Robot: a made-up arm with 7 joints.
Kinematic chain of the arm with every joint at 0, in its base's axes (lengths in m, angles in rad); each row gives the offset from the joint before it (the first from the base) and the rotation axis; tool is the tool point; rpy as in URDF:
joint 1: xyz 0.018 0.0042 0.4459 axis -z
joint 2: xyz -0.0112 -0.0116 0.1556 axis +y
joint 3: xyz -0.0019 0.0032 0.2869 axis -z
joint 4: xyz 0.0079 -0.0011 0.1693 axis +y
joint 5: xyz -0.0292 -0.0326 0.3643 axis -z
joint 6: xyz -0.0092 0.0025 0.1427 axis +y
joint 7: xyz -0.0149 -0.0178 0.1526 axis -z
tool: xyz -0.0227 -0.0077 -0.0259 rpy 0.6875 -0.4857 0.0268
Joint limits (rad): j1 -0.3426..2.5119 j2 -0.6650..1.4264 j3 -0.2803..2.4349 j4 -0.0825..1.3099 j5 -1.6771..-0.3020 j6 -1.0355..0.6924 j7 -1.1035..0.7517
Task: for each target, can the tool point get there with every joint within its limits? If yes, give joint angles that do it. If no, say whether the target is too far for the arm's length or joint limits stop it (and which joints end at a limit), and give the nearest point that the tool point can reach.
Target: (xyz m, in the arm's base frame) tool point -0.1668 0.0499 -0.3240
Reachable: no: joint limits stop it (at a limit: joint 1, joint 2, joint 4, joint 6, joint 7) | nearest point -0.5617 -0.2975 0.0844 | short by 0.666 m
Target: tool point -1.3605 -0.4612 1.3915
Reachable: no: too far | nearest point -0.8585 -0.3417 1.1227 | short by 0.582 m
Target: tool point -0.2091 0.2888 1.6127
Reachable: yes | joints 1.6092 -0.3015 0.8362 0.3876 -1.0322 -0.3070 -0.4772
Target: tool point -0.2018 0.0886 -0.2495
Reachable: no: joint limits stop it (at a limit: joint 1, joint 2, joint 4, joint 6, joint 7) | nearest point -0.5857 -0.2626 0.0921 | short by 0.622 m
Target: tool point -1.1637 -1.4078 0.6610
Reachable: no: too far | nearest point -0.6777 -0.8271 0.6597 | short by 0.757 m
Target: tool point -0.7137 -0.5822 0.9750
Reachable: yes | joints 2.2138 1.0670 0.3845 0.4342 -1.1874 -0.8915 -0.1659
